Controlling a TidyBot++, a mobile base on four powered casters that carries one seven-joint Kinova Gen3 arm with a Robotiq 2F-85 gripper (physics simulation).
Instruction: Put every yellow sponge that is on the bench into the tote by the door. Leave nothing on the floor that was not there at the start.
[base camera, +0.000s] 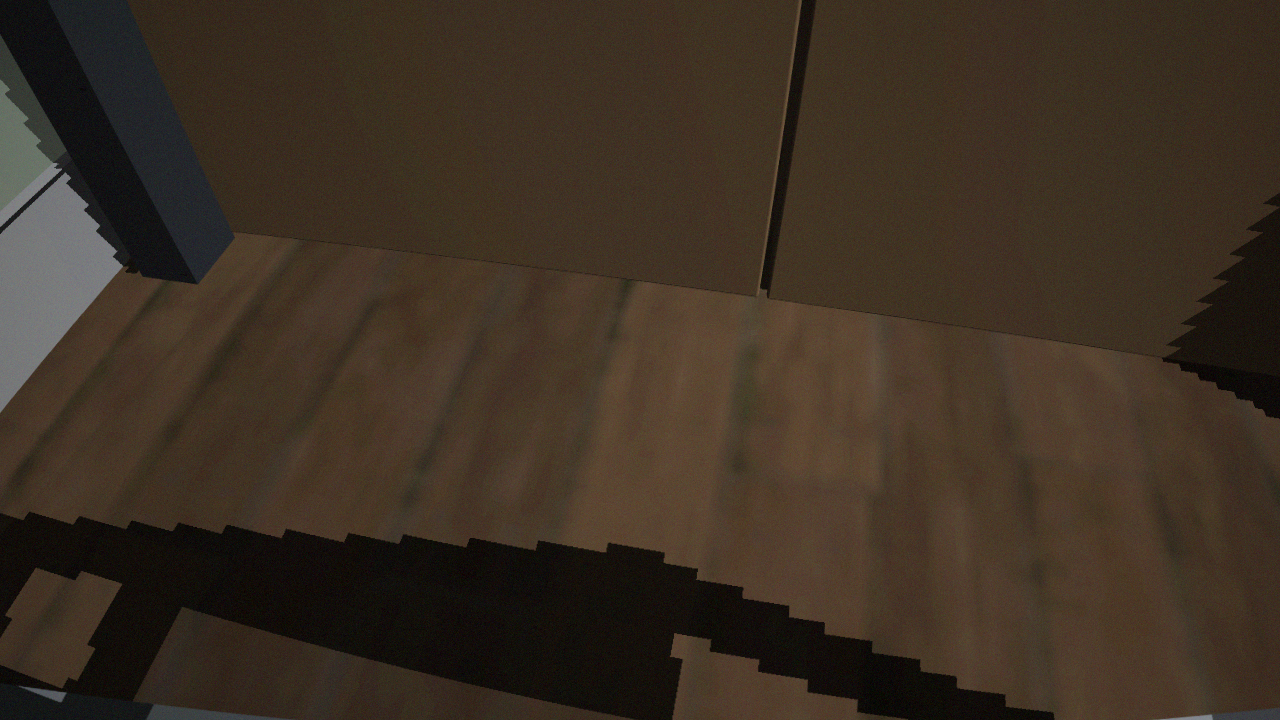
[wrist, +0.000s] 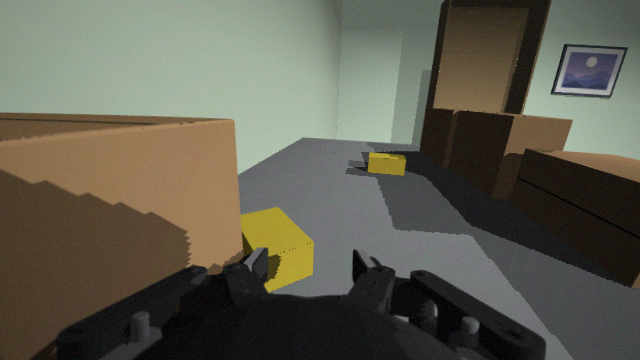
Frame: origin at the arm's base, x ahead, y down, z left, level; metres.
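Seen in the pictures: gripper, between the fingertips: (wrist: 310, 262).
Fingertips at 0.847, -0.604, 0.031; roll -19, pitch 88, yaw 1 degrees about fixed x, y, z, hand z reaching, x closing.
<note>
A point is followed by its place in that frame, as x, y, z.
A near yellow sponge (wrist: 277, 230) @[0.954, -0.562, 0.076] lies on the grey bench top (wrist: 320, 185) @[1.233, -0.517, 0.028] in the wrist view, close against the right side of a brown box; its left end is hidden behind the box. A second yellow sponge (wrist: 386, 164) @[1.344, -0.545, -0.153] lies farther back on the bench, right of centre. My gripper (wrist: 310, 262) @[0.847, -0.604, 0.031] is partly open, with nothing between its fingers. Its left fingertip overlaps the near sponge in the view, and its right fingertip is over grey surface to the right of it. Whether the left finger touches the sponge I cannot tell. The tote does not show in either view.
The brown box (wrist: 200, 175) @[0.825, -0.672, 0.087] stands close at the left of the gripper. More brown boxes (wrist: 540, 137) @[1.181, -0.658, -0.418] (wrist: 585, 185) @[1.020, -0.611, -0.359] line the right, with a tall open-fronted one (wrist: 482, 60) @[3.197, -1.144, -1.501] behind. In the base view, brown panels (base camera: 465, 125) @[0.476, 0.289, 0.105] and a dark post (base camera: 170, 161) @[0.484, 0.312, 0.310] stand on the wooden floor (base camera: 644, 429) @[0.341, 0.396, 0.000].
</note>
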